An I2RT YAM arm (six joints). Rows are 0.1 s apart.
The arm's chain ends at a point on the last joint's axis. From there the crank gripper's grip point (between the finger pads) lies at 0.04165 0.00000 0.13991 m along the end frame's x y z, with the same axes.
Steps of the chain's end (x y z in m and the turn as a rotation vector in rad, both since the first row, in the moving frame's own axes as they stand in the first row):
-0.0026, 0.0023, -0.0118, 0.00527, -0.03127, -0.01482
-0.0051, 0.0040, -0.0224, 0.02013, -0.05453, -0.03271
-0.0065, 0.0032, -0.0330, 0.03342, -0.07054, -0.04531
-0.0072, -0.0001, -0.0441, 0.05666, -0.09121, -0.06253
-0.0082, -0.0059, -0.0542, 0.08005, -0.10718, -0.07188
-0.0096, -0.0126, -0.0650, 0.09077, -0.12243, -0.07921
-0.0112, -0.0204, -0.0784, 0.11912, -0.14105, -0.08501
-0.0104, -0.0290, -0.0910, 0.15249, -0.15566, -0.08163
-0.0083, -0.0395, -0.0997, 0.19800, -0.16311, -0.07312
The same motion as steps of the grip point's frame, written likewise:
-0.0070, 0.0010, -0.0106, 0.00527, -0.03127, -0.01482
-0.0129, -0.0001, -0.0204, 0.02013, -0.05453, -0.03271
-0.0166, -0.0032, -0.0305, 0.03342, -0.07054, -0.04531
-0.0204, -0.0103, -0.0412, 0.05666, -0.09121, -0.06253
-0.0239, -0.0197, -0.0511, 0.08005, -0.10718, -0.07188
-0.0276, -0.0281, -0.0617, 0.09077, -0.12243, -0.07921
-0.0321, -0.0400, -0.0752, 0.11912, -0.14105, -0.08501
-0.0335, -0.0531, -0.0881, 0.15249, -0.15566, -0.08163
-0.0325, -0.0697, -0.0979, 0.19800, -0.16311, -0.07312

